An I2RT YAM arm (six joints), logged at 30 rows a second.
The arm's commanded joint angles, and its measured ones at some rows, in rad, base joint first. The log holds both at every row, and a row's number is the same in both.
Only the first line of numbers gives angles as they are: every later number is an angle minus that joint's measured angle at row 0.
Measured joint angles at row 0: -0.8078, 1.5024, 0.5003, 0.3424, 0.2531, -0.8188
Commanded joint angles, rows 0 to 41: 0.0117, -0.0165, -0.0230, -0.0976, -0.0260, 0.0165; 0.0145, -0.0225, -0.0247, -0.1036, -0.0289, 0.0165; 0.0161, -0.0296, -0.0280, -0.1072, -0.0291, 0.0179; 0.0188, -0.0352, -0.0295, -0.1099, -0.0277, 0.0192; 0.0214, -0.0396, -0.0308, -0.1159, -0.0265, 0.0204; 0.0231, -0.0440, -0.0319, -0.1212, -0.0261, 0.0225; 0.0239, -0.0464, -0.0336, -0.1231, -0.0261, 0.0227; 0.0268, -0.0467, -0.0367, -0.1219, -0.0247, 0.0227; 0.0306, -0.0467, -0.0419, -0.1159, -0.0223, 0.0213; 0.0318, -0.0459, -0.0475, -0.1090, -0.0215, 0.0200; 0.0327, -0.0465, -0.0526, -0.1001, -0.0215, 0.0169; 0.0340, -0.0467, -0.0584, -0.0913, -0.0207, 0.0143; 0.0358, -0.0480, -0.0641, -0.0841, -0.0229, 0.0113; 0.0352, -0.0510, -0.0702, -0.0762, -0.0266, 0.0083; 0.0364, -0.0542, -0.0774, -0.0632, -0.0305, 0.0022; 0.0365, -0.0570, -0.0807, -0.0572, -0.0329, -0.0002; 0.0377, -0.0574, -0.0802, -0.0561, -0.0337, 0.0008; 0.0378, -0.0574, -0.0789, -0.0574, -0.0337, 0.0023; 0.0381, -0.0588, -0.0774, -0.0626, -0.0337, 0.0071; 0.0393, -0.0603, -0.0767, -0.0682, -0.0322, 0.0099; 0.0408, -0.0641, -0.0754, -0.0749, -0.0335, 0.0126; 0.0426, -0.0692, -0.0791, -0.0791, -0.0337, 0.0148; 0.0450, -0.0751, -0.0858, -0.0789, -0.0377, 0.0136; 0.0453, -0.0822, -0.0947, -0.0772, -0.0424, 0.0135; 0.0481, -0.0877, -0.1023, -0.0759, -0.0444, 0.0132; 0.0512, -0.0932, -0.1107, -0.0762, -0.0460, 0.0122; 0.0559, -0.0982, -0.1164, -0.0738, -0.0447, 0.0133; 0.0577, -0.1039, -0.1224, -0.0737, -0.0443, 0.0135; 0.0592, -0.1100, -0.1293, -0.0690, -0.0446, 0.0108; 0.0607, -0.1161, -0.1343, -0.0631, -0.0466, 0.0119; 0.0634, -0.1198, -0.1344, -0.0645, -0.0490, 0.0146; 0.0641, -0.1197, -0.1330, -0.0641, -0.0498, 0.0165; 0.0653, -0.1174, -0.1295, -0.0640, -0.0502, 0.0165; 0.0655, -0.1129, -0.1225, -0.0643, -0.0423, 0.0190; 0.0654, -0.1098, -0.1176, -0.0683, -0.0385, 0.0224; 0.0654, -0.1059, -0.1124, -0.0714, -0.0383, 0.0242; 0.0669, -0.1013, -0.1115, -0.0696, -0.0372, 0.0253; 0.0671, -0.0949, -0.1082, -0.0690, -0.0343, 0.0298; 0.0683, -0.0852, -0.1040, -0.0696, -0.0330, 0.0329; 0.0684, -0.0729, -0.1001, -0.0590, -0.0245, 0.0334; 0.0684, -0.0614, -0.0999, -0.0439, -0.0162, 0.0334; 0.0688, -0.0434, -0.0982, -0.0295, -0.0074, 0.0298
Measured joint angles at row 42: 0.0557, -0.0927, -0.0977, 0.0160, -0.0061, 0.0076
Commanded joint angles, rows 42 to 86: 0.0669, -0.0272, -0.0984, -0.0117, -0.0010, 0.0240; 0.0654, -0.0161, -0.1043, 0.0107, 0.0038, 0.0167; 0.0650, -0.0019, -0.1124, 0.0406, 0.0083, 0.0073; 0.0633, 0.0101, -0.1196, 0.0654, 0.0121, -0.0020; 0.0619, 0.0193, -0.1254, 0.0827, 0.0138, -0.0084; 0.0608, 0.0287, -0.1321, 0.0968, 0.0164, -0.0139; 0.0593, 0.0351, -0.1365, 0.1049, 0.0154, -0.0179; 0.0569, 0.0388, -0.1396, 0.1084, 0.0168, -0.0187; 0.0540, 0.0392, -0.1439, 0.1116, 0.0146, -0.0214; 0.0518, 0.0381, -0.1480, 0.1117, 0.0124, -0.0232; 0.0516, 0.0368, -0.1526, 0.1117, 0.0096, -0.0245; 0.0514, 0.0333, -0.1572, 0.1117, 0.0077, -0.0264; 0.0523, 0.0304, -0.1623, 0.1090, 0.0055, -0.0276; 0.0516, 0.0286, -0.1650, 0.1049, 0.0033, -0.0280; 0.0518, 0.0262, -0.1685, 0.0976, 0.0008, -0.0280; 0.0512, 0.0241, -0.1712, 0.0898, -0.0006, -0.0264; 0.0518, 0.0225, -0.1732, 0.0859, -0.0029, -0.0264; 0.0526, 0.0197, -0.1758, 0.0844, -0.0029, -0.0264; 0.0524, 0.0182, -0.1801, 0.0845, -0.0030, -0.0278; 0.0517, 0.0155, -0.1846, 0.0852, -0.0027, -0.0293; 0.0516, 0.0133, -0.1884, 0.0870, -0.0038, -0.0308; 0.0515, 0.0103, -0.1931, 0.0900, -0.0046, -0.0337; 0.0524, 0.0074, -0.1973, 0.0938, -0.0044, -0.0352; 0.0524, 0.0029, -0.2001, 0.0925, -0.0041, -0.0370; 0.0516, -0.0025, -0.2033, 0.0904, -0.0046, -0.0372; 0.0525, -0.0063, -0.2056, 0.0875, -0.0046, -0.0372; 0.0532, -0.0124, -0.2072, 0.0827, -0.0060, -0.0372; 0.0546, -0.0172, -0.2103, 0.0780, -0.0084, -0.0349; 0.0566, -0.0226, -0.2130, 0.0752, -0.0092, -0.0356; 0.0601, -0.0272, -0.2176, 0.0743, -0.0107, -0.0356; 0.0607, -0.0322, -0.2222, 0.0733, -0.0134, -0.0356; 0.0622, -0.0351, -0.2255, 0.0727, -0.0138, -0.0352; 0.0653, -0.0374, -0.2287, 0.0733, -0.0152, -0.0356; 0.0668, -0.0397, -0.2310, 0.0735, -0.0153, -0.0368; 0.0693, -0.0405, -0.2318, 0.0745, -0.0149, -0.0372; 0.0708, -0.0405, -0.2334, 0.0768, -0.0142, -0.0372; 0.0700, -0.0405, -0.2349, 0.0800, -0.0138, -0.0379; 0.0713, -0.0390, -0.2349, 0.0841, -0.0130, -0.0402; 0.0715, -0.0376, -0.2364, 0.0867, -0.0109, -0.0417; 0.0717, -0.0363, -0.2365, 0.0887, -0.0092, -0.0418; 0.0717, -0.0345, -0.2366, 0.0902, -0.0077, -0.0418; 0.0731, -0.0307, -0.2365, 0.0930, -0.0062, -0.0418; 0.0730, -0.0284, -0.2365, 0.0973, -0.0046, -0.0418; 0.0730, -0.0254, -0.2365, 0.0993, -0.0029, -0.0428; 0.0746, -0.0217, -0.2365, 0.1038, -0.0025, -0.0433
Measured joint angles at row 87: 0.0683, -0.0606, -0.1930, 0.2384, -0.0023, -0.0363
